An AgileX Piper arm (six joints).
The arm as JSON. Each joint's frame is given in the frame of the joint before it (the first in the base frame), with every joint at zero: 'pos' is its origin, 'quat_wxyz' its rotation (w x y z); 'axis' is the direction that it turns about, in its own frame. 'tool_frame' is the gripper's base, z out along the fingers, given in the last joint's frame.
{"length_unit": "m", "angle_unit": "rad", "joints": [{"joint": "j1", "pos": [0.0, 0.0, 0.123], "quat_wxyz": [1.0, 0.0, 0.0, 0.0], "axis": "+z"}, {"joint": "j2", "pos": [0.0, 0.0, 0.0], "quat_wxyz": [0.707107, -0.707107, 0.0, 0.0], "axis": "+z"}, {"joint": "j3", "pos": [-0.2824, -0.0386, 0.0], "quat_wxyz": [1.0, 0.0, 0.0, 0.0], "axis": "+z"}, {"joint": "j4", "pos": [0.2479, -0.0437, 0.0], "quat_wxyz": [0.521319, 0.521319, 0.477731, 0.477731], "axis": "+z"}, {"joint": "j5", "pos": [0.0, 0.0, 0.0], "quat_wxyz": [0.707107, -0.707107, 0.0, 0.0], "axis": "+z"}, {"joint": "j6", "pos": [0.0, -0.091, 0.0], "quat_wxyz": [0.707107, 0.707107, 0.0, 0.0], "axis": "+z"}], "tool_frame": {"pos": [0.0, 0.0, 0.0], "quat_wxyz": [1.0, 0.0, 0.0, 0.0]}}
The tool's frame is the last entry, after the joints.
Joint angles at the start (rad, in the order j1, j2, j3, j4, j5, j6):
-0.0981 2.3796 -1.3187 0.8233 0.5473 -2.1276
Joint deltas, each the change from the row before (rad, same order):
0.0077 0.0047 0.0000 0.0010 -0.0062 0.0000
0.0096 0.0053 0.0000 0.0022 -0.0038 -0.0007
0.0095 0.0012 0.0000 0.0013 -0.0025 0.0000
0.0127 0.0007 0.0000 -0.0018 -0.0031 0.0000
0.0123 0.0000 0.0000 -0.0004 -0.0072 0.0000
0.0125 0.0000 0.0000 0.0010 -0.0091 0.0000
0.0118 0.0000 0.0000 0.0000 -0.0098 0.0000
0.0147 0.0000 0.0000 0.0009 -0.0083 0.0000
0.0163 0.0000 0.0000 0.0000 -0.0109 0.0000
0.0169 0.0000 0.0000 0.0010 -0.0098 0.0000
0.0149 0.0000 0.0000 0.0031 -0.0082 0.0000
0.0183 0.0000 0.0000 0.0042 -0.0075 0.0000
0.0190 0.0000 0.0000 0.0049 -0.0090 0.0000
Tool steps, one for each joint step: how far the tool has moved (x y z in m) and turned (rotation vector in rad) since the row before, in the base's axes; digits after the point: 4 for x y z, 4 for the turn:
-0.0001 0.0028 -0.0020 -0.0031 0.0008 0.0043
-0.0003 0.0038 -0.0022 -0.0010 0.0026 0.0069
0.0000 0.0038 -0.0005 -0.0008 -0.0004 0.0074
0.0000 0.0049 -0.0003 -0.0030 -0.0012 0.0129
0.0003 0.0046 -0.0001 -0.0049 -0.0046 0.0097
0.0004 0.0046 -0.0001 -0.0053 -0.0060 0.0080
0.0004 0.0042 -0.0001 -0.0062 -0.0065 0.0078
0.0002 0.0056 0.0000 -0.0047 -0.0056 0.0106
0.0002 0.0060 -0.0001 -0.0067 -0.0074 0.0119
0.0001 0.0064 0.0000 -0.0053 -0.0067 0.0121
0.0000 0.0057 0.0000 -0.0031 -0.0056 0.0090
-0.0003 0.0072 0.0000 -0.0021 -0.0052 0.0117
-0.0003 0.0074 0.0001 -0.0025 -0.0062 0.0112

